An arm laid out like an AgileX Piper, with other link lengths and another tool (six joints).
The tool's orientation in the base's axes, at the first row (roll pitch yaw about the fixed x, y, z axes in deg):
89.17, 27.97, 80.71
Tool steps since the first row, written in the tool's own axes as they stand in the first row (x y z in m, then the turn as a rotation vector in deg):
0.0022, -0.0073, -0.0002, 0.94, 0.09, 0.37
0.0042, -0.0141, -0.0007, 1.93, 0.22, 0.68
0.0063, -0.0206, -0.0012, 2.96, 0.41, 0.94
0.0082, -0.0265, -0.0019, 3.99, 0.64, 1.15
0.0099, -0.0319, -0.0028, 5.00, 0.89, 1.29
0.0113, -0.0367, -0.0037, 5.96, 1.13, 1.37
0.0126, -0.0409, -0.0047, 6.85, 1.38, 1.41
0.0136, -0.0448, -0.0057, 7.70, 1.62, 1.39
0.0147, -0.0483, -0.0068, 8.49, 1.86, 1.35
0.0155, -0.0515, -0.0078, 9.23, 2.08, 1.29
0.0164, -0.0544, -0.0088, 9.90, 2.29, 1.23
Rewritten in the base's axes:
-0.0003, -0.0014, -0.0075, 0.51, 0.80, -0.36
-0.0010, -0.0028, -0.0144, 0.96, 1.68, -0.70
-0.0016, -0.0039, -0.0212, 1.38, 2.63, -1.01
-0.0023, -0.0049, -0.0273, 1.74, 3.60, -1.29
-0.0033, -0.0058, -0.0328, 2.04, 4.57, -1.54
-0.0043, -0.0066, -0.0378, 2.27, 5.51, -1.78
-0.0054, -0.0073, -0.0421, 2.45, 6.39, -1.98
-0.0064, -0.0081, -0.0460, 2.57, 7.25, -2.16
-0.0076, -0.0086, -0.0496, 2.66, 8.06, -2.32
-0.0087, -0.0092, -0.0528, 2.72, 8.81, -2.48
-0.0097, -0.0096, -0.0558, 2.77, 9.50, -2.61

